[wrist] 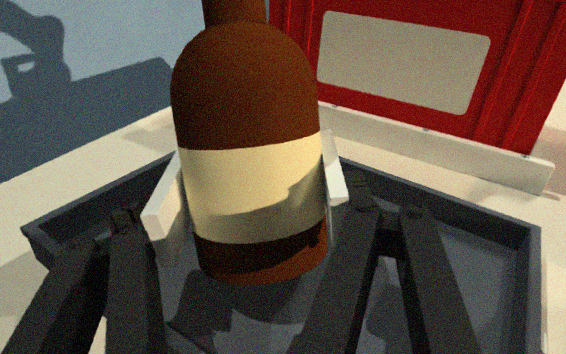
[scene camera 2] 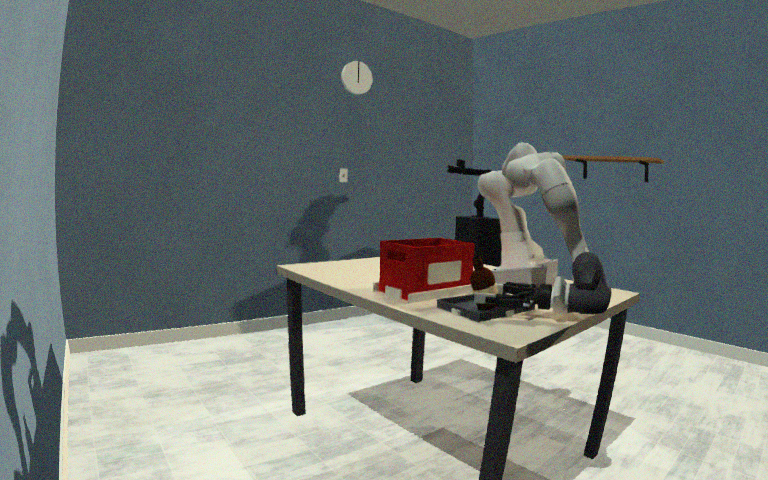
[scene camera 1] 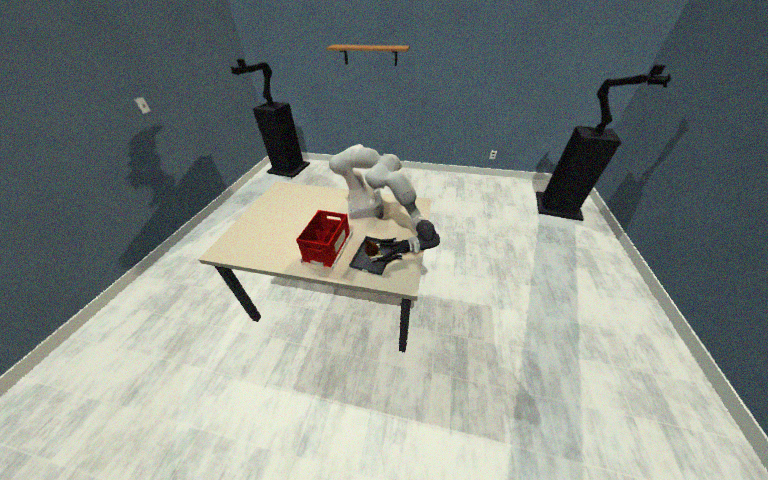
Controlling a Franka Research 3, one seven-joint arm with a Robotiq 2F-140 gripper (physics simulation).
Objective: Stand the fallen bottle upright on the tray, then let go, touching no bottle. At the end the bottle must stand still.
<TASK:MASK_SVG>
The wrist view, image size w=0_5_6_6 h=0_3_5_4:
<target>gripper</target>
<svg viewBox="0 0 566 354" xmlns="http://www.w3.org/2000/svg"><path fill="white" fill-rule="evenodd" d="M178 149L155 190L146 193L139 201L135 210L130 206L120 207L111 211L105 217L111 232L110 237L95 241L93 235L83 234L72 238L64 245L1 354L89 354L106 304L105 354L168 354L158 267L155 257L160 268L175 267L191 224ZM320 130L325 203L333 251L300 335L293 337L286 354L356 354L375 267L378 268L378 256L396 258L413 354L482 354L431 211L419 204L406 204L399 209L399 212L381 209L379 204L374 201L365 175L359 170L342 172L331 129Z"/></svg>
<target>brown bottle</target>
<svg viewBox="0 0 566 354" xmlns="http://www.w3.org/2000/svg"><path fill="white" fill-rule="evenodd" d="M201 0L205 29L193 37L184 47L174 65L170 80L170 104L199 267L208 277L232 285L265 285L289 280L316 267L325 258L328 251L321 131L315 74L308 57L297 42L281 29L267 23L265 0Z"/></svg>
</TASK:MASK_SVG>
